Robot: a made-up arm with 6 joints.
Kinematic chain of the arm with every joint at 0, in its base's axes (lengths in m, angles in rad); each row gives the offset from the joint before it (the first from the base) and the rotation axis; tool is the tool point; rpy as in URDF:
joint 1: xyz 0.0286 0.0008 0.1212 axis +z
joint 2: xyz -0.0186 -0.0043 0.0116 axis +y
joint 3: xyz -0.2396 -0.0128 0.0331 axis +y
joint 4: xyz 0.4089 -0.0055 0.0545 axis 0.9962 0 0.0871
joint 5: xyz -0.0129 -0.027 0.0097 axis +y
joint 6: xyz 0.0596 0.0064 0.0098 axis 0.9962 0 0.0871
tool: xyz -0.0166 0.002 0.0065 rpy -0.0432 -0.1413 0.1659
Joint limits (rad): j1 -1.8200..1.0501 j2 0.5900..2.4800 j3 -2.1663..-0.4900 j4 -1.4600..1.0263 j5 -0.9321..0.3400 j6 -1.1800..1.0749
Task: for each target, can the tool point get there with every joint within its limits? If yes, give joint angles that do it. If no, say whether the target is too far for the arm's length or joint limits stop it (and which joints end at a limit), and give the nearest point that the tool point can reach.
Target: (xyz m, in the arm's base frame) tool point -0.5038 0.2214 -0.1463
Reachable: no: joint limits stop it (at a limit: joint 1, joint 2, joint 3, joint 4, joint 5, joint 6) | nearest point -0.0688 -0.0530 -0.1491 | short by 0.514 m
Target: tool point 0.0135 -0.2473 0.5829
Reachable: yes | joints -1.4184 0.9501 -1.3206 0.2384 -0.2546 0.4877
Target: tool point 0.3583 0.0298 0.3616
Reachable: yes | joints 0.2412 1.0512 -0.8431 0.2317 -0.5217 -0.0110
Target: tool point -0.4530 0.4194 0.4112
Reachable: no: joint limits stop it (at a limit: joint 2, joint 3, joint 5) | nearest point -0.2096 0.2079 0.7013 | short by 0.434 m
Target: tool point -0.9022 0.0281 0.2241
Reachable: no: too far | nearest point -0.2870 0.0101 0.7014 | short by 0.779 m
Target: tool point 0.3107 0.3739 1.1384
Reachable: no: too far | nearest point 0.1903 0.2147 0.7258 | short by 0.458 m
